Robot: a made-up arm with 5 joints. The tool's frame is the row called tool.
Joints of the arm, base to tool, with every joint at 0 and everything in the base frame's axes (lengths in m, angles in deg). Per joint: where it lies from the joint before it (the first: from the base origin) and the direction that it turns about. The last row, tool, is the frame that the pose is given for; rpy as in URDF.
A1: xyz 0.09 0 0.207 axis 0 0 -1
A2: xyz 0.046 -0.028 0.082 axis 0 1 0
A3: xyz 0.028 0 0.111 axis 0 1 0
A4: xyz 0.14 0 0.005 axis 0 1 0
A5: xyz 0.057 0.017 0 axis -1 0 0
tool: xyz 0 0 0 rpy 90 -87.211 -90
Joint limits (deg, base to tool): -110..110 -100..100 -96.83..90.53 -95..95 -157.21..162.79
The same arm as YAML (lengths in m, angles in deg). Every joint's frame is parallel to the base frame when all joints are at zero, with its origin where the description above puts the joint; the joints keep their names.
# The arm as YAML. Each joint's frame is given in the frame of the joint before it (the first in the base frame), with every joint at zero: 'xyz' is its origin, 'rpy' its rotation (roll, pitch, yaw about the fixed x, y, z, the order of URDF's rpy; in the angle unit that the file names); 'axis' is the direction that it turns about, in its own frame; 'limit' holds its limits. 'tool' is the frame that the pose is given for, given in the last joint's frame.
units:
  length: m
  angle: deg
joints:
  - name: A1
    type: revolute
    origin:
      xyz: [0.09, 0.0, 0.207]
      rpy: [0.0, 0.0, 0.0]
    axis: "-z"
    limit:
      lower: -110.0
      upper: 110.0
  - name: A2
    type: revolute
    origin:
      xyz: [0.046, -0.028, 0.082]
      rpy: [0.0, 0.0, 0.0]
    axis: "+y"
    limit:
      lower: -100.0
      upper: 100.0
  - name: A3
    type: revolute
    origin:
      xyz: [0.028, 0.0, 0.111]
      rpy: [0.0, 0.0, 0.0]
    axis: "+y"
    limit:
      lower: -96.83
      upper: 90.53
  - name: A4
    type: revolute
    origin:
      xyz: [0.14, 0.0, 0.005]
      rpy: [0.0, 0.0, 0.0]
    axis: "+y"
    limit:
      lower: -95.0
      upper: 95.0
  - name: A5
    type: revolute
    origin:
      xyz: [0.057, 0.017, 0.0]
      rpy: [0.0, 0.0, 0.0]
    axis: "-x"
    limit:
      lower: -157.21
      upper: 162.79
tool:
  origin:
    xyz: [0.0, 0.0, 0.0]
    rpy: [90.0, -87.21, -90.0]

